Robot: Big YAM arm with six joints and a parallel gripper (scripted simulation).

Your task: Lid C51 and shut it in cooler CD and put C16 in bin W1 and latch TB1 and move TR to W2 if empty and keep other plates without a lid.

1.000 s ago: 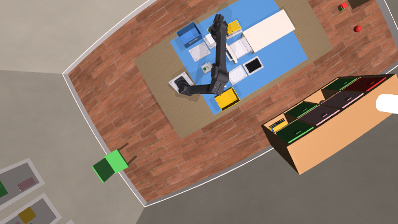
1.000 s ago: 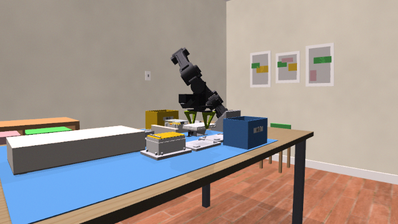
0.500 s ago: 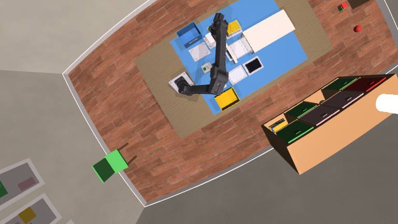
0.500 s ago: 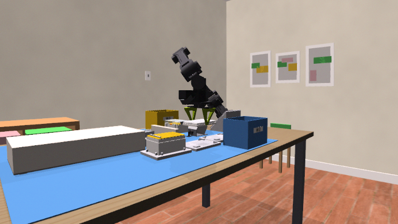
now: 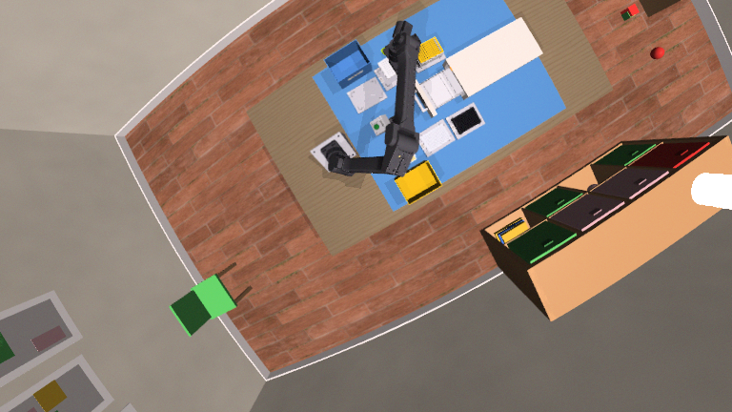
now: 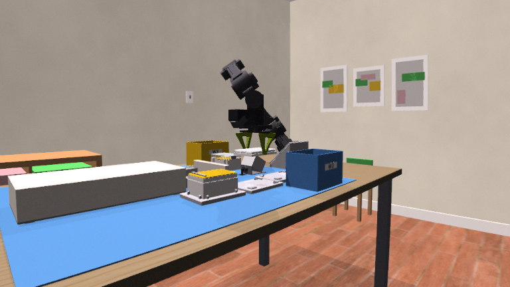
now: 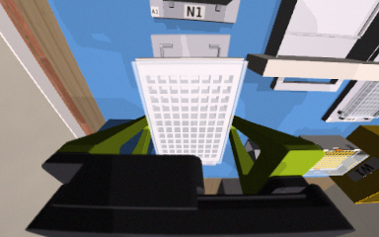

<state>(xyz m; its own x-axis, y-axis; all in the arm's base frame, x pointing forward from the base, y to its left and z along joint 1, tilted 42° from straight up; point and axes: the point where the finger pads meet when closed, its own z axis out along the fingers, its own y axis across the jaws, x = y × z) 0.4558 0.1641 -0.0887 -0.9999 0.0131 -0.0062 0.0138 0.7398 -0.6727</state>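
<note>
Right now the drawer is 20 cm to the right of my hand, 16 cm ahead of it and 10 cm below it. Round my hand: nest label N1: 11 cm below, 11 cm ahead, 1 cm to the right; plate lid: right at my hand; white plate: right at my hand.
</note>
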